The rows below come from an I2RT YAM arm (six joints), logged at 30 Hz.
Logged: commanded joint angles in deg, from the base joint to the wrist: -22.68 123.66 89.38 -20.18 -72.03 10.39; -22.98 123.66 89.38 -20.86 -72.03 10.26; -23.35 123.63 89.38 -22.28 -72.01 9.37; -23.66 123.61 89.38 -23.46 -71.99 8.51; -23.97 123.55 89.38 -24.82 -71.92 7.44; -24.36 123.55 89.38 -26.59 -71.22 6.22; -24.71 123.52 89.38 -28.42 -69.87 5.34; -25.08 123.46 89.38 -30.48 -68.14 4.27
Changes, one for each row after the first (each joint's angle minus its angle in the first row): -0.30 0.00 0.00 -0.68 0.00 -0.13; -0.67 -0.03 0.00 -2.10 0.02 -1.02; -0.98 -0.05 0.00 -3.28 0.04 -1.88; -1.29 -0.11 0.00 -4.64 0.11 -2.95; -1.68 -0.11 0.00 -6.41 0.81 -4.17; -2.03 -0.14 0.00 -8.24 2.16 -5.05; -2.40 -0.20 0.00 -10.30 3.89 -6.12
